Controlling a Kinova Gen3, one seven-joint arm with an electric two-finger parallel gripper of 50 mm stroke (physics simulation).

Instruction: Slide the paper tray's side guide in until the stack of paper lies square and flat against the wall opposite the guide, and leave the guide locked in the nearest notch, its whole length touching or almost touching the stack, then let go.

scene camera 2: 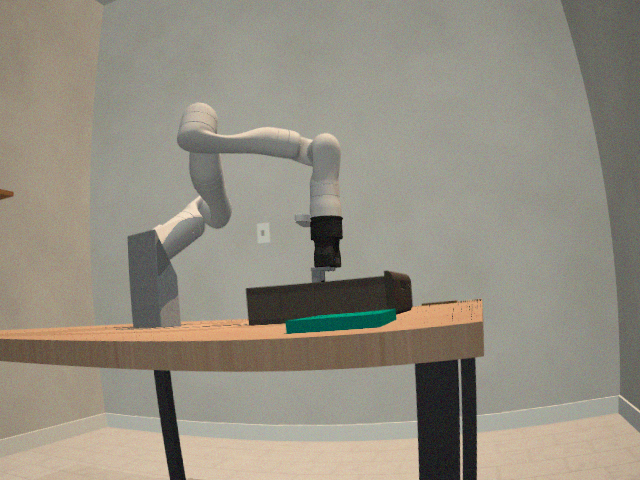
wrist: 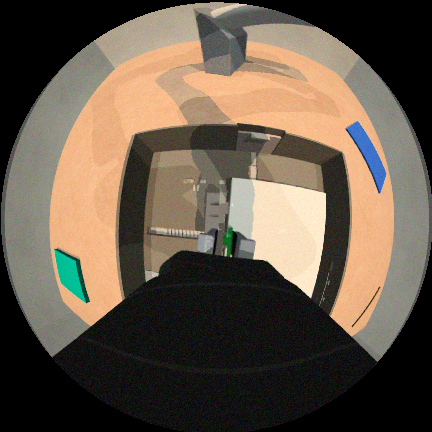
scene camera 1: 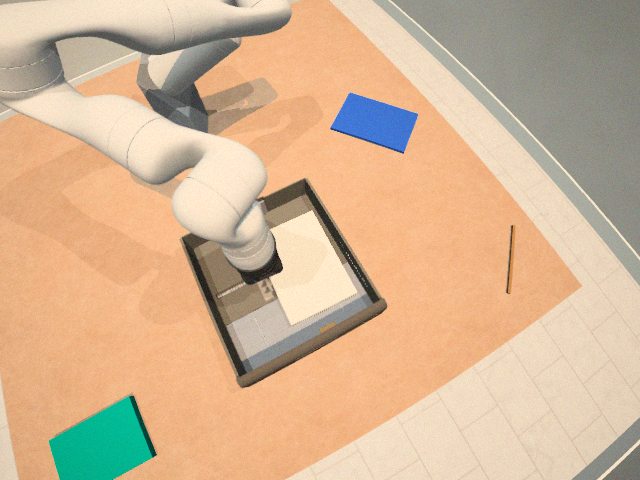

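Seen in the pictures: gripper, fingertip midpoint: [wrist: 223, 239]; arm's base, origin of the base link: [scene camera 2: 150, 253] [scene camera 1: 165, 78].
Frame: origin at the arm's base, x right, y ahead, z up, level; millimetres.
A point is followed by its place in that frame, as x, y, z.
Note:
The paper tray [scene camera 1: 312, 342] {-77, 649, -107} [scene camera 2: 320, 302] {81, 511, -160} [wrist: 132, 215] {82, 452, -148} stands on the table. The cream stack of paper [scene camera 1: 315, 268] {-145, 508, -161} [wrist: 290, 220] {-132, 431, -161} lies in it, its outer long edge at or very near the wall opposite the guide; any small gap there is hard to tell. The grey side guide [scene camera 1: 266, 290] {-33, 508, -166} [wrist: 215, 207] {-28, 426, -179} runs along the stack's other long edge, touching or nearly touching. My gripper [scene camera 2: 319, 276] [wrist: 223, 239] {-45, 463, -143} is down at the guide, its fingers shut on the guide's green latch [wrist: 228, 242] {-50, 463, -119}. The arm hides the grip in scene camera 1. Whether the latch sits in a notch is hidden.
A notched strip [scene camera 1: 230, 289] {43, 463, -199} [wrist: 175, 232] {29, 470, -195} crosses the tray floor on the guide's outer side. The tray walls stand around the fingers. A blue slab [scene camera 1: 374, 122] {-467, 186, -193} [wrist: 369, 157] {-450, 208, -193}, a green slab [scene camera 1: 103, 439] {389, 655, -183} [scene camera 2: 341, 320] {501, 693, -188} [wrist: 71, 275] {357, 655, -183} and a thin brown bar [scene camera 1: 510, 259] {-569, 673, -196} lie outside the tray.

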